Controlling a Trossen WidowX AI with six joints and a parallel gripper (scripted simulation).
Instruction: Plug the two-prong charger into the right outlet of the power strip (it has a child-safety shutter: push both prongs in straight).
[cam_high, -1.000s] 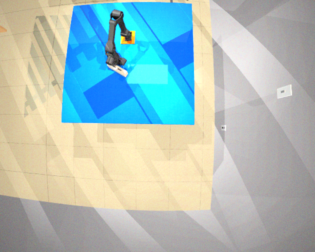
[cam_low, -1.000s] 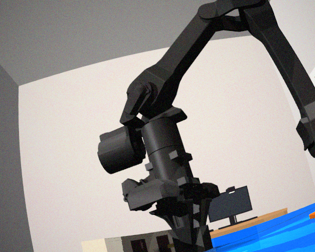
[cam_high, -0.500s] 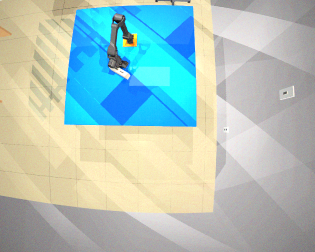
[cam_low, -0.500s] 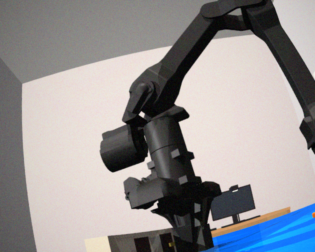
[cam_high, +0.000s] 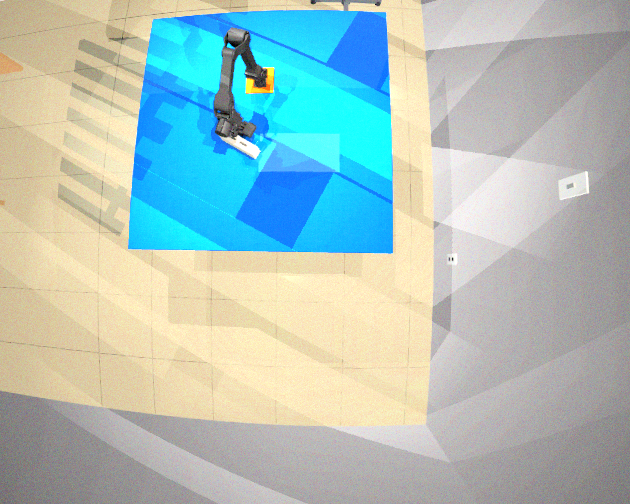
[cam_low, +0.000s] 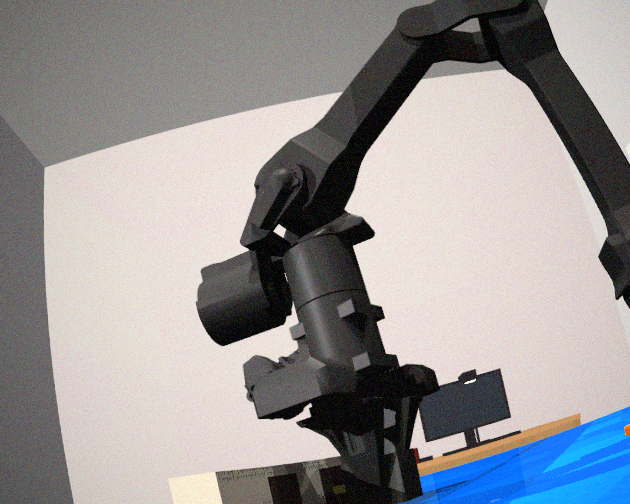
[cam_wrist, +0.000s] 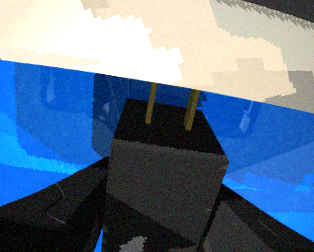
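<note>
Now: the dark charger 2 cm ahead of my gripper tip, 1 cm to the right of it and 1 cm above it.
</note>
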